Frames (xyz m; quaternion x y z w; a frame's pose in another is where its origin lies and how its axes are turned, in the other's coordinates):
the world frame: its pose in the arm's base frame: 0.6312 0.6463 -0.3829 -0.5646 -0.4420 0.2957 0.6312
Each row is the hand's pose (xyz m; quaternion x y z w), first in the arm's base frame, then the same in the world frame.
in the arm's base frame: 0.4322 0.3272 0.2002 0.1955 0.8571 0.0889 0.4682
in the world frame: -0.2342 -0.6529 0.0170 -0.6805 -0.6400 -0.3152 0.1674
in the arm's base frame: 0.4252 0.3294 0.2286 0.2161 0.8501 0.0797 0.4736
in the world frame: -0.2289 -0.6811 0.0234 -0.6904 -0.6370 -0.2947 0.1753
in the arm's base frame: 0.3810 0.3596 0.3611 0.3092 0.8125 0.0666 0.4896
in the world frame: -0.1921 -0.8100 0.0727 -0.7413 -0.6003 -0.2193 0.2050
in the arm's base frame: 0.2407 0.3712 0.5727 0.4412 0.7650 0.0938 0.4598
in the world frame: -0.1955 -1.0316 0.1971 -0.8057 -0.5027 -0.1601 0.2693
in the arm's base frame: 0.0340 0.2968 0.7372 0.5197 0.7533 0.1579 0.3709
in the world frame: -0.3133 -1.2318 0.3432 -0.8300 -0.3966 -0.1856 0.3456
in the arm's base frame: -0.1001 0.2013 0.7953 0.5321 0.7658 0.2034 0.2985
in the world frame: -0.4419 -1.3232 0.4181 -0.8207 -0.3431 -0.2373 0.3903
